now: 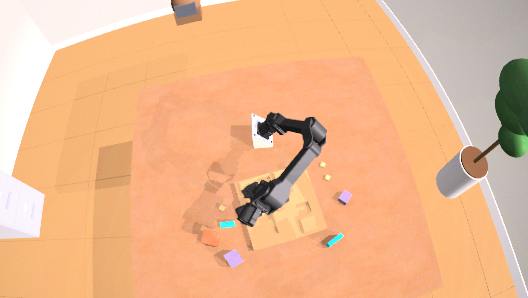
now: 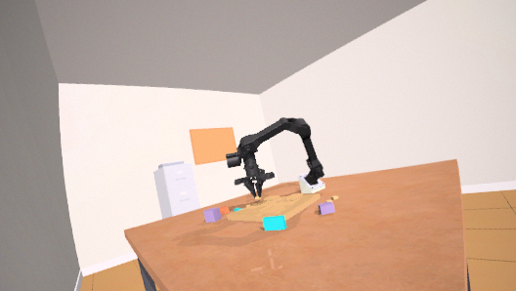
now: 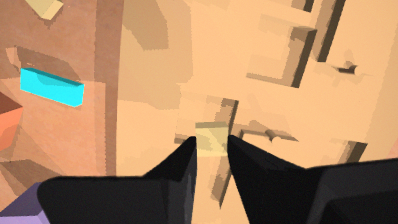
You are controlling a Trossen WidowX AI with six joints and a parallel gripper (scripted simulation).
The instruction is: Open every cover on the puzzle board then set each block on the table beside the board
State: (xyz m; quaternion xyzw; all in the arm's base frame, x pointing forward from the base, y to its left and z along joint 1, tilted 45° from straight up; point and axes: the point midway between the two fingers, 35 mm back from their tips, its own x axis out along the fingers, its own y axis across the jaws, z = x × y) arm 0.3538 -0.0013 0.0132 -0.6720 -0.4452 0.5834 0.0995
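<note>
Right now the cyan block is 4 cm ahead of my gripper tip, 14 cm to the right of it and 6 cm below it. Round my gripper tip: orange block: 10 cm ahead, 21 cm to the right, 5 cm below.
</note>
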